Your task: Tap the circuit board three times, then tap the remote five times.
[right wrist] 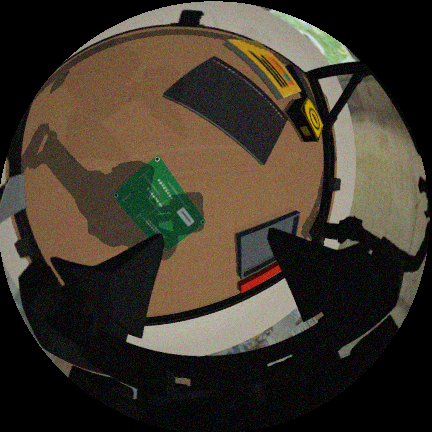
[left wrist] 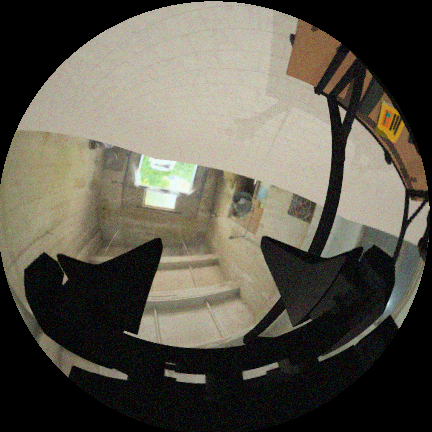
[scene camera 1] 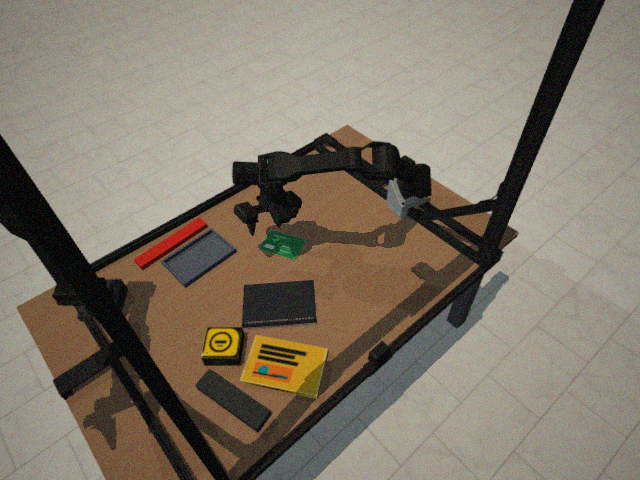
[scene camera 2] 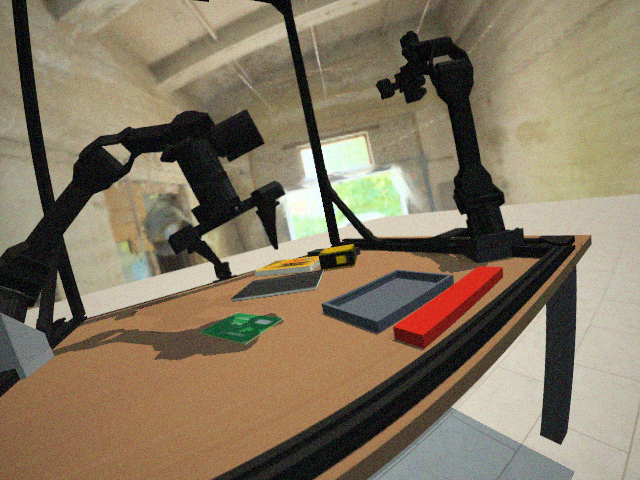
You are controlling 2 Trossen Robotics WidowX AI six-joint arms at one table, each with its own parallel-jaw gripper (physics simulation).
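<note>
The green circuit board [scene camera 1: 282,244] [scene camera 2: 242,327] [right wrist: 159,202] lies flat on the table, partly in the right arm's shadow. The remote, a plain dark bar [scene camera 1: 232,400], lies near the lower left of the table in scene camera 1; a dark strip of it [left wrist: 370,97] shows at the upper right of the left wrist view. My right gripper [scene camera 1: 265,228] [scene camera 2: 249,259] [right wrist: 216,236] is open and empty, pointing down above the table beside the circuit board, apart from it. My left gripper [scene camera 2: 399,91] [left wrist: 211,242] is open and empty, raised high and pointing outward, far above the remote.
A black notebook [scene camera 1: 279,303] lies mid-table. A yellow tape measure [scene camera 1: 221,345] and a yellow book [scene camera 1: 284,365] lie near the remote. A blue-grey tray [scene camera 1: 199,257] and a red bar [scene camera 1: 171,242] lie left of the circuit board. Black frame posts [scene camera 1: 537,129] rise at the table's edges.
</note>
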